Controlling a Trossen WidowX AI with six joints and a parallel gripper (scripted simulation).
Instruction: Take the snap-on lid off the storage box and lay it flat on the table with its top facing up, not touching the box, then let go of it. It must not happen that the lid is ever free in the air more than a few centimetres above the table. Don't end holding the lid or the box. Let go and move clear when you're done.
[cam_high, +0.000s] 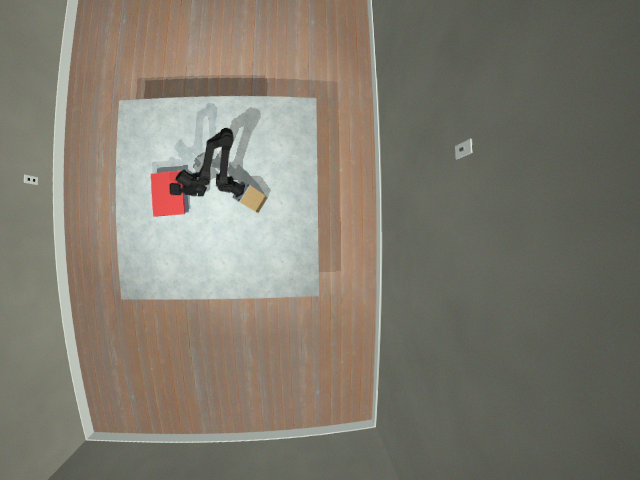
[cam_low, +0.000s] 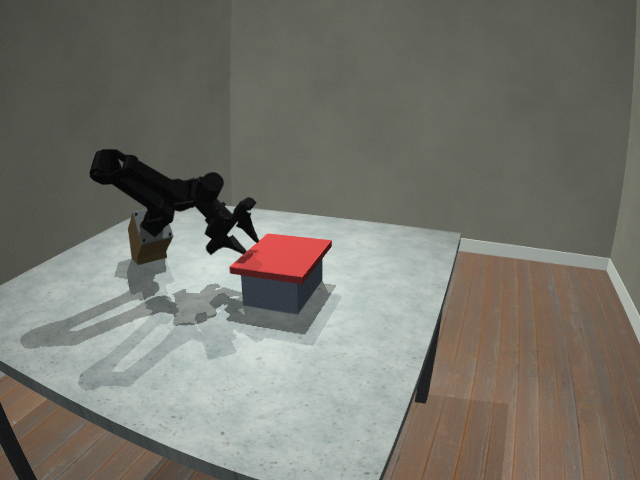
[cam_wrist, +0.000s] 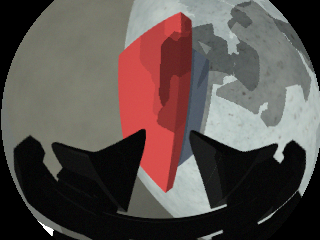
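My hand is 110 mm short of the red lid, 30 mm to the left of it and 30 mm above it. The rest, counted from my hand: storage box: 110 mm ahead, 30 mm to the right, 80 mm below.
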